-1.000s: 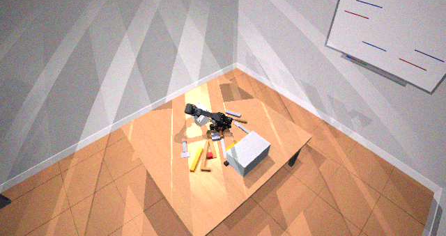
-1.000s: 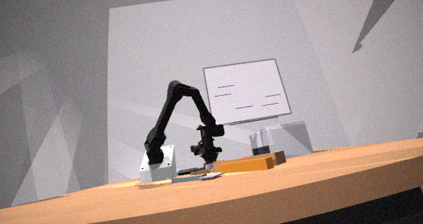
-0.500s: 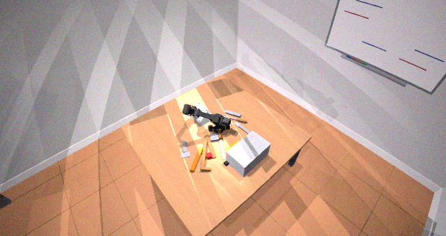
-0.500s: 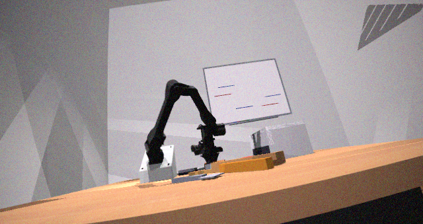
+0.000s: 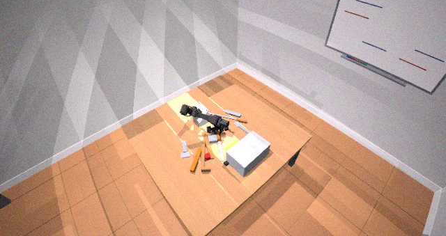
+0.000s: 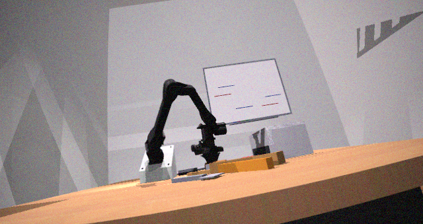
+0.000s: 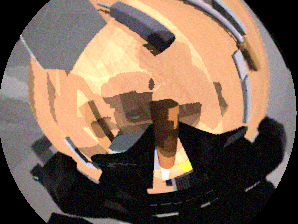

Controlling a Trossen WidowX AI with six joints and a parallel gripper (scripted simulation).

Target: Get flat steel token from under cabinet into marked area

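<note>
Right now the grey block is 70 mm to the right of my gripper tip, 20 mm ahead of it and 10 mm above it. The rest, counted from my gripper tip: thin wooden stick: 130 mm to the right, 30 mm ahead; red block: 210 mm to the right, 140 mm ahead, 10 mm above; grey bar: 280 mm to the left, 120 mm behind.
</note>
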